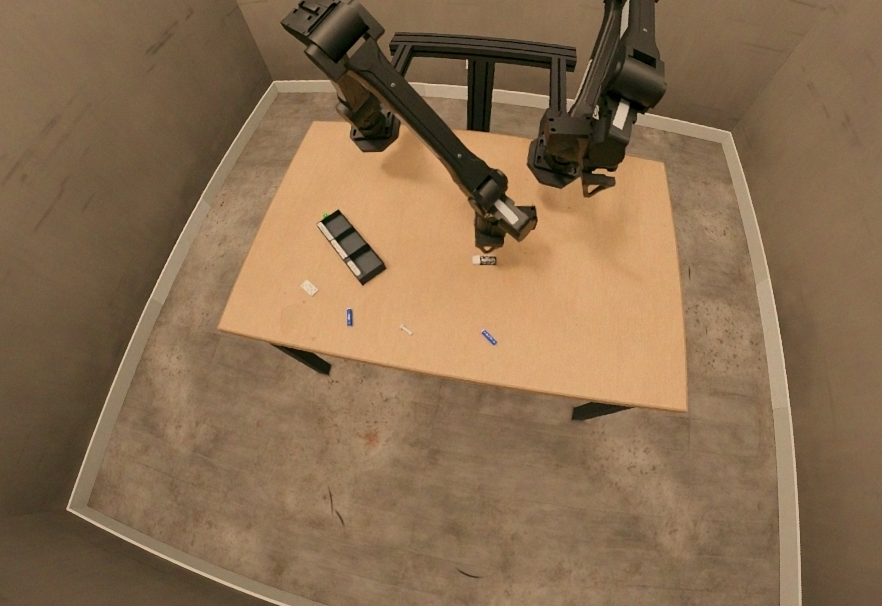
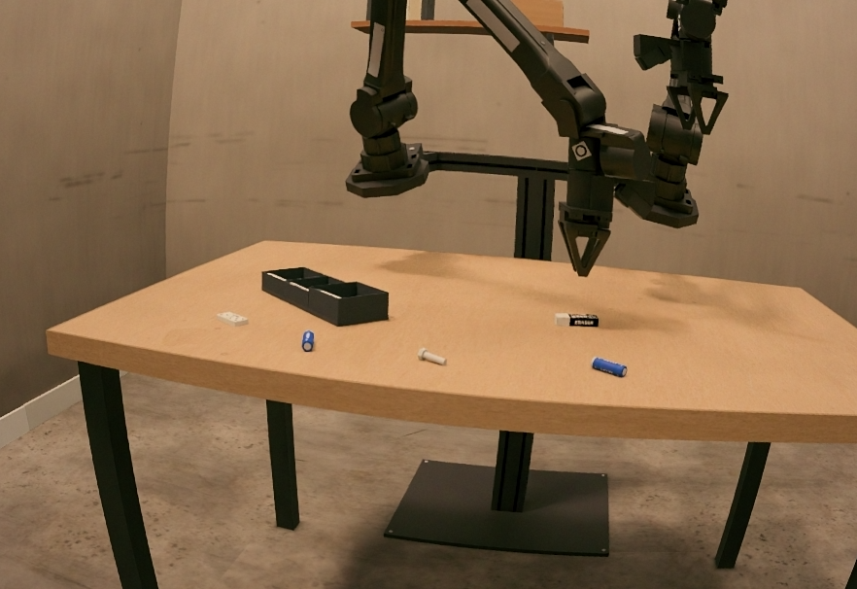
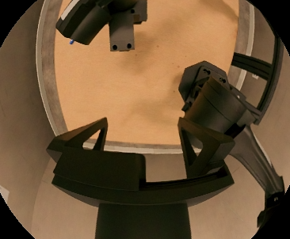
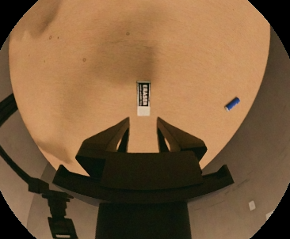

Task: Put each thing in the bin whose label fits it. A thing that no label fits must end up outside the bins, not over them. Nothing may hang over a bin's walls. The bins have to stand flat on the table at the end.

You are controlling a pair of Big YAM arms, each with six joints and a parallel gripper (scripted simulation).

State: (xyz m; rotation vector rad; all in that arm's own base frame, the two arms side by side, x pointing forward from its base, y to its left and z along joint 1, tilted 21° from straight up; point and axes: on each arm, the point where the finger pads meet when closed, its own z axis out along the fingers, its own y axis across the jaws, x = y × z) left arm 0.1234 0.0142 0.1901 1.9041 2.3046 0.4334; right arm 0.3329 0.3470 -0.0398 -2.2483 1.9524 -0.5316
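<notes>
The eraser lies 10 mm to the right of my right hand and 80 mm below it. From my right hand the other things lie so: black bin tray: 50 mm ahead, 390 mm to the right, 60 mm below; then white bolt: 250 mm ahead, 150 mm to the right, 80 mm below; then flat white block: 210 mm ahead, 450 mm to the right, 80 mm below.
</notes>
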